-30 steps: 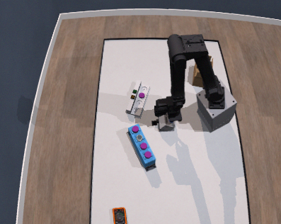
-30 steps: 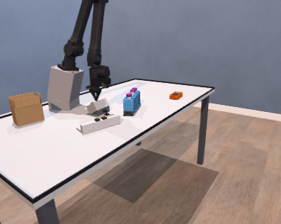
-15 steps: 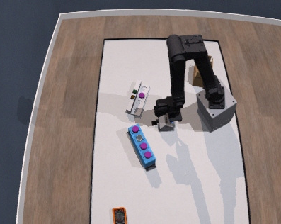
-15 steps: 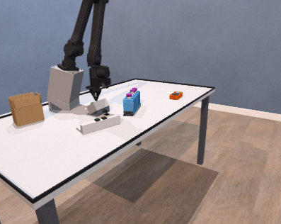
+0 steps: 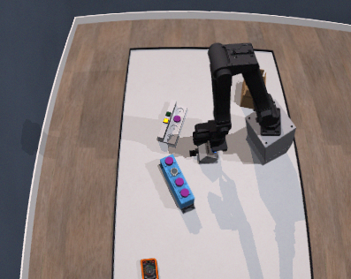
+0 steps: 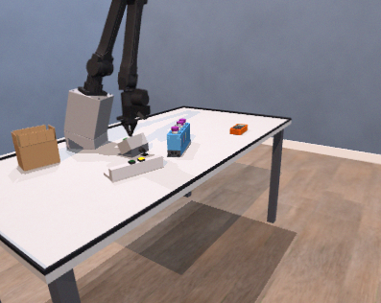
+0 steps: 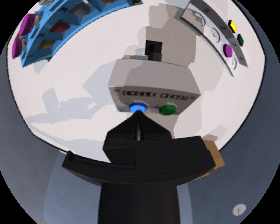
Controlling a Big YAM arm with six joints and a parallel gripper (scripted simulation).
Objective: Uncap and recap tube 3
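The blue key lies 1 cm ahead of my hand and 1 cm below it. Also, from my hand: green key (2 cm ahead, 4 cm to the right, 1 cm below); cardboard box (16 cm behind, 37 cm to the right, 1 cm below); grey key housing (3 cm ahead, 2 cm to the right, 2 cm below).
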